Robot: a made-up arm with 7 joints. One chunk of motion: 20 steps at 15 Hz.
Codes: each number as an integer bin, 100 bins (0 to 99) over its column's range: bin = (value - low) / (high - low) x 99, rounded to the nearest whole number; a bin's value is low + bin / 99 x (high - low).
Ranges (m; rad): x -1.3..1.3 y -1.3..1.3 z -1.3..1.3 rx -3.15..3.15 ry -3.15..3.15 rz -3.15..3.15
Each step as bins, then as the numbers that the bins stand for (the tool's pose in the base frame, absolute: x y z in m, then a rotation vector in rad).
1 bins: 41 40 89 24 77 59
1 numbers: -0.2232 -0.2495 1.0374 -1.6227 1.7500 0.6045
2 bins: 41 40 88 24 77 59
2 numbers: -0.2232 -0.2495 1.0111 -1.6227 1.7500 0.6045
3 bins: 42 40 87 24 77 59
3 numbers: -0.1970 -0.2495 0.9848 -1.6227 1.7500 0.6045
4 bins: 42 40 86 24 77 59
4 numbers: -0.1970 -0.2495 0.9586 -1.6227 1.7500 0.6045
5 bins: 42 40 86 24 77 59
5 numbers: -0.1970 -0.2495 0.9586 -1.6227 1.7500 0.6045
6 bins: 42 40 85 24 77 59
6 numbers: -0.1970 -0.2495 0.9323 -1.6227 1.7500 0.6045
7 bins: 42 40 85 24 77 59
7 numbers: -0.1970 -0.2495 0.9323 -1.6227 1.7500 0.6045
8 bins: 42 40 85 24 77 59
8 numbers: -0.1970 -0.2495 0.9323 -1.6227 1.7500 0.6045
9 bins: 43 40 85 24 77 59
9 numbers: -0.1707 -0.2495 0.9323 -1.6227 1.7500 0.6045
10 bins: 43 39 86 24 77 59
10 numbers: -0.1707 -0.2758 0.9586 -1.6227 1.7500 0.6045
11 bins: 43 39 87 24 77 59
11 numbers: -0.1707 -0.2758 0.9848 -1.6227 1.7500 0.6045
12 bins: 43 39 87 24 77 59
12 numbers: -0.1707 -0.2758 0.9848 -1.6227 1.7500 0.6045
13 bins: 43 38 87 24 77 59
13 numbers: -0.1707 -0.3020 0.9848 -1.6227 1.7500 0.6045
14 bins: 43 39 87 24 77 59
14 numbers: -0.1707 -0.2758 0.9848 -1.6227 1.7500 0.6045
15 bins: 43 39 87 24 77 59
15 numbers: -0.1707 -0.2758 0.9848 -1.6227 1.7500 0.6045
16 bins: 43 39 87 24 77 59
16 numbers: -0.1707 -0.2758 0.9848 -1.6227 1.7500 0.6045
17 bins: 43 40 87 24 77 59
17 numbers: -0.1707 -0.2495 0.9848 -1.6227 1.7500 0.6045
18 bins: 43 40 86 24 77 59
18 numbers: -0.1707 -0.2495 0.9586 -1.6227 1.7500 0.6045
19 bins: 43 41 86 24 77 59
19 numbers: -0.1707 -0.2232 0.9586 -1.6227 1.7500 0.6045
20 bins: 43 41 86 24 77 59
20 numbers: -0.1707 -0.2232 0.9586 -1.6227 1.7500 0.6045
